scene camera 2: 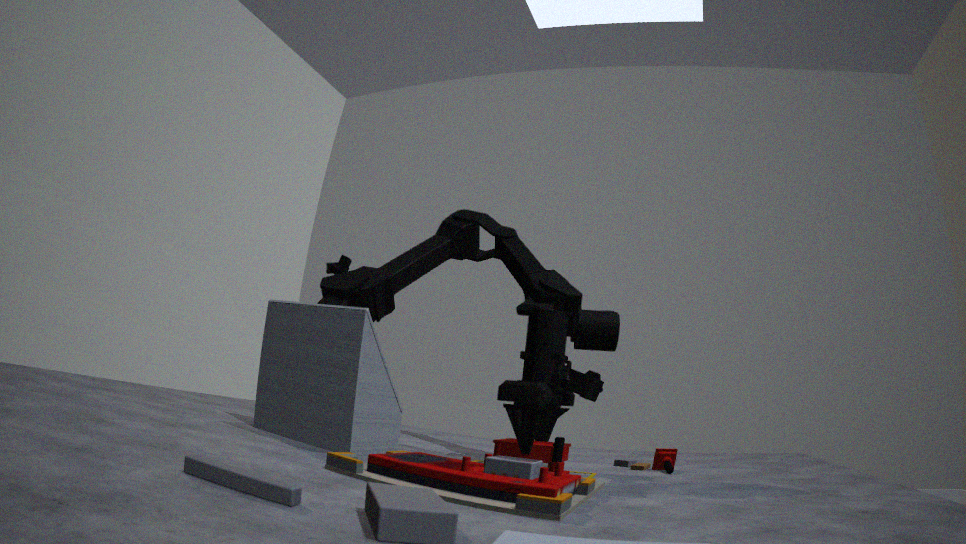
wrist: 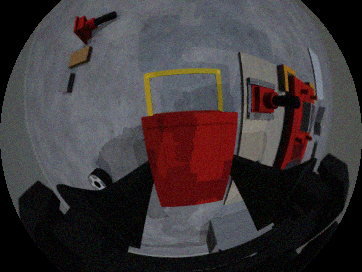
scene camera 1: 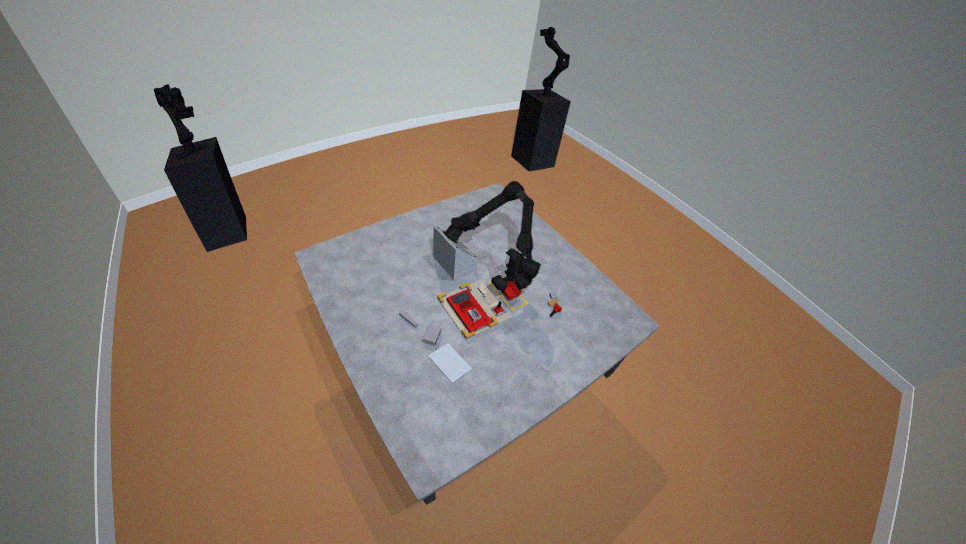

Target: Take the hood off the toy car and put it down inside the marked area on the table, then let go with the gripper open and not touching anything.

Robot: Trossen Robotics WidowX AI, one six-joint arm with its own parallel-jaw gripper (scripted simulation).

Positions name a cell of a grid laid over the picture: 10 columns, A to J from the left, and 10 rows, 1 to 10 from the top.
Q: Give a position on a white sheet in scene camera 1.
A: E7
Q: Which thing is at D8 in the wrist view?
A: My gripper.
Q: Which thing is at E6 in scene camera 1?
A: A red toy car.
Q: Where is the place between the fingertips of my gripper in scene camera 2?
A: F9
